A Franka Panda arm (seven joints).
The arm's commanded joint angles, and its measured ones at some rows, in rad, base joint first. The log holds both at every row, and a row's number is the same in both.
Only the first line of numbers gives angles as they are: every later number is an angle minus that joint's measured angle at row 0.
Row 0, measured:
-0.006, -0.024, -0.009, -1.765, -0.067, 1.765, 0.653
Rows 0 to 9, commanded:
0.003, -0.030, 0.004, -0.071, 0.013, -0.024, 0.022
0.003, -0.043, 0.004, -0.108, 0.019, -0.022, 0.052
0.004, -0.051, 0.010, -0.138, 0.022, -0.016, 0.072
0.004, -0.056, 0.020, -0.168, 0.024, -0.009, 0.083
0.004, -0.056, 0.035, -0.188, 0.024, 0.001, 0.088
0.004, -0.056, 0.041, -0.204, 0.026, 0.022, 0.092
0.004, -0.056, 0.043, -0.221, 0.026, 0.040, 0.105
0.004, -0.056, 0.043, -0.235, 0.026, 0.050, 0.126
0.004, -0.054, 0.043, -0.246, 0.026, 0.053, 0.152
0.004, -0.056, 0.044, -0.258, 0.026, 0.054, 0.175
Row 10, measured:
0.007, -0.026, 0.038, -0.200, 0.016, 0.026, 0.111
